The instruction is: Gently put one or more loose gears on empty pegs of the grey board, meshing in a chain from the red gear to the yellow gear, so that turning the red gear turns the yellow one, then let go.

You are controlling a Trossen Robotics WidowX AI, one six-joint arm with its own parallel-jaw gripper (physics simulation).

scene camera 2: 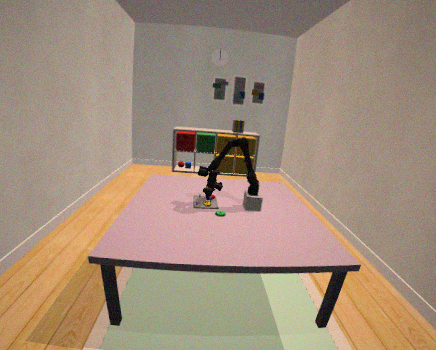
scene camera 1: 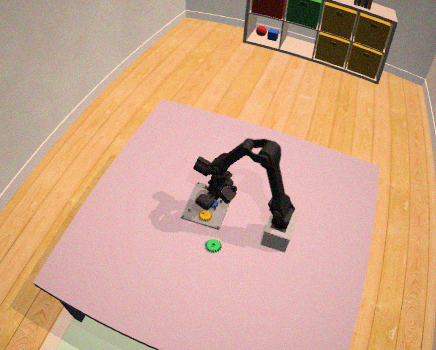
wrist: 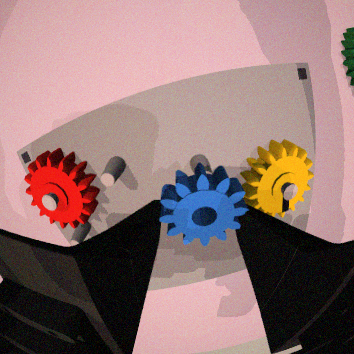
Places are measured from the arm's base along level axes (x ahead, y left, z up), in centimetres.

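Where they show: gripper, fingertip midpoint: (scene camera 2: 208,199) (scene camera 1: 211,204) (wrist: 198,208); arm's base at its link origin: (scene camera 2: 252,193) (scene camera 1: 280,223).
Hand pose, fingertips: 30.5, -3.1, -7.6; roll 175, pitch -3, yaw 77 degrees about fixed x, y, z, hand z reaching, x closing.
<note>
Things, the pixels of their centre, and the offset from my fingertips, as dx, dy, dz. "*": a spot on its surface instead. Level surfaces: height alone.
- blue gear at the middle of its body: (wrist: 202,204) (scene camera 1: 213,203) -0.7, +0.2, +0.7
- grey board at the middle of its body: (wrist: 189,222) (scene camera 1: 207,203) (scene camera 2: 205,200) +2.0, -0.6, -1.5
- red gear at a spot on its surface: (wrist: 57,192) * -2.4, -7.9, -0.5
- yellow gear at the middle of its body: (wrist: 279,181) (scene camera 1: 205,215) (scene camera 2: 207,203) +0.3, +5.7, -1.3
- loose green gear at the middle of its body: (scene camera 1: 213,245) (scene camera 2: 220,213) -8.5, +17.6, -2.1
- pink table at its surface level: dz -3.0
My gripper (scene camera 1: 216,198) (wrist: 198,208) is shut on a blue gear (scene camera 1: 215,204) (wrist: 202,200), with its hole facing the wrist camera, over the grey board (scene camera 1: 196,219) (scene camera 2: 198,205) (wrist: 225,100). A red gear (scene camera 2: 213,196) (wrist: 57,192) sits on a peg at the left in the wrist view, a yellow gear (scene camera 1: 205,215) (scene camera 2: 207,204) (wrist: 270,175) on a peg at the right. One bare peg (wrist: 201,161) shows just beyond the blue gear, partly hidden by it. Other bare pegs (wrist: 114,171) (wrist: 81,232) stand near the red gear. Whether blue touches yellow is unclear.
A loose green gear (scene camera 1: 213,245) (scene camera 2: 220,213) (wrist: 349,56) lies flat on the pink table (scene camera 1: 125,260) (scene camera 2: 175,240), off the board. The arm's base block (scene camera 1: 276,239) (scene camera 2: 253,202) stands to the right of the board in the scene views. A shelf unit stands by the far wall.
</note>
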